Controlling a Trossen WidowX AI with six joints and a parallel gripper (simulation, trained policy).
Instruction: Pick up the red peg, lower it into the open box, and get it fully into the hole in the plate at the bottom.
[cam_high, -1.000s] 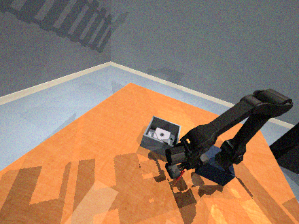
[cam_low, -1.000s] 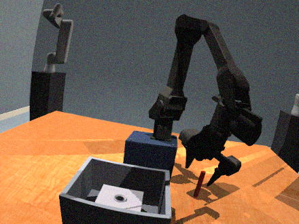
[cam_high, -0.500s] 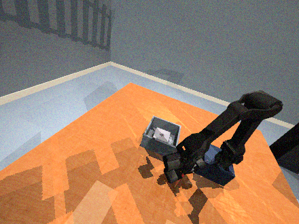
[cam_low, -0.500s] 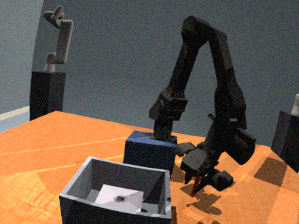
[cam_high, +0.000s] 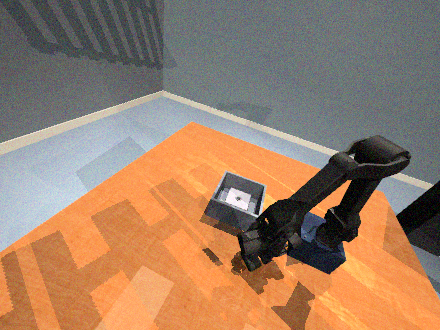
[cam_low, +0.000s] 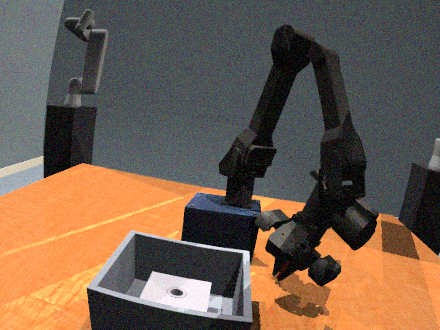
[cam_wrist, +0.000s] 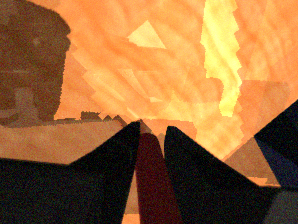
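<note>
Right now the grey plate is 18 cm ahead of my gripper tip, 14 cm to the right of it and 3 cm above it. From my gripper tip the other things lie so: red peg 3 cm above, 1 cm to the left; box 18 cm ahead, 14 cm to the right, 1 cm above.
</note>
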